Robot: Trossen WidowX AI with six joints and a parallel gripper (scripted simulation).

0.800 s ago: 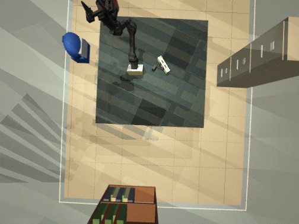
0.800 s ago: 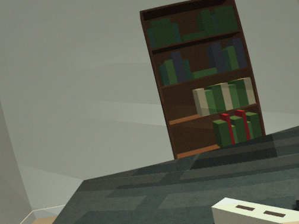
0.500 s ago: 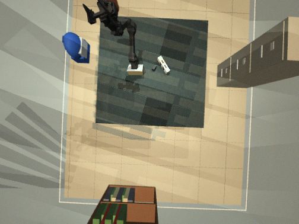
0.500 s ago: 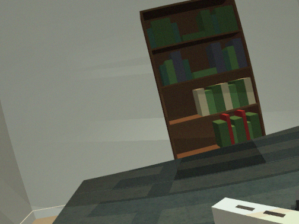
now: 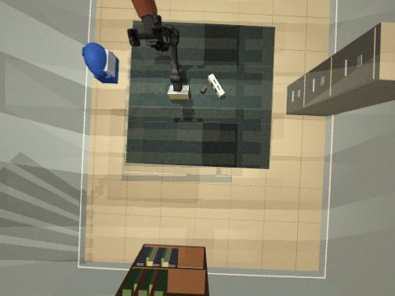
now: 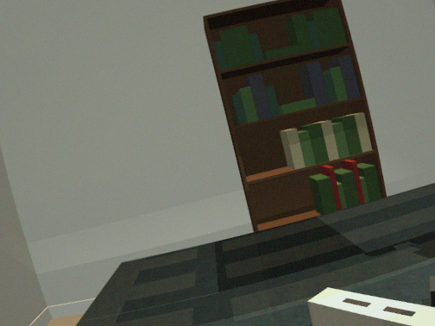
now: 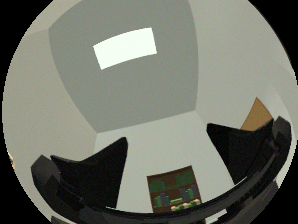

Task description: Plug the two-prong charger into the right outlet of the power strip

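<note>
My gripper tip is 27 cm short of the dark charger, 10 cm to the right of it and 69 cm above it.
</note>
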